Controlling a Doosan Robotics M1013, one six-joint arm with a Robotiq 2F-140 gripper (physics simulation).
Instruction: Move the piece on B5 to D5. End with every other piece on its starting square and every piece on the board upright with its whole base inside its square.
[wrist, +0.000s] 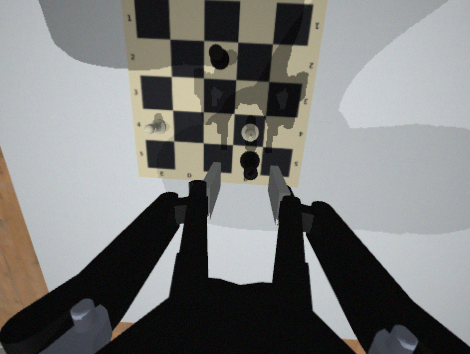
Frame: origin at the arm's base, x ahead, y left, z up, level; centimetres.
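Seen in the pictures: gripper, fingertip midpoint: (244, 176).
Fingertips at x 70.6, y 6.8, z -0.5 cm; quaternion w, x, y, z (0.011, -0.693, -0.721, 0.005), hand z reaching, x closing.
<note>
A point is followed by its place in that frame.
The black piece (249, 161) {x 70.0, y 7.3, z -4.3 cm} stands on B5, near the board's lower edge in the wrist view. D5 (189, 159) {x 71.1, y -0.5, z -6.8 cm} is a light square two columns to its left, with no piece on it. My gripper (244, 176) {x 70.6, y 6.8, z -0.5 cm} is open and empty. Its two grey fingertips hang above the board's lower edge, one on each side of the black piece in the view, without gripping it. The checkered board (131, 102) {x 64.6, y -7.8, z -6.7 cm} has row 1 at the top and column E at the left.
A pale piece (250, 132) {x 66.5, y 7.0, z -3.1 cm} stands on B4, directly beside the B5 piece. Another pale piece (157, 126) {x 67.0, y -4.2, z -5.5 cm} stands on E4. A black piece (219, 57) {x 59.5, y 3.2, z -3.4 cm} stands on C2. Shadows cross the board and the light table top (395, 185) {x 72.1, y 27.3, z -7.4 cm}. A wooden surface (17, 245) shows at the left.
</note>
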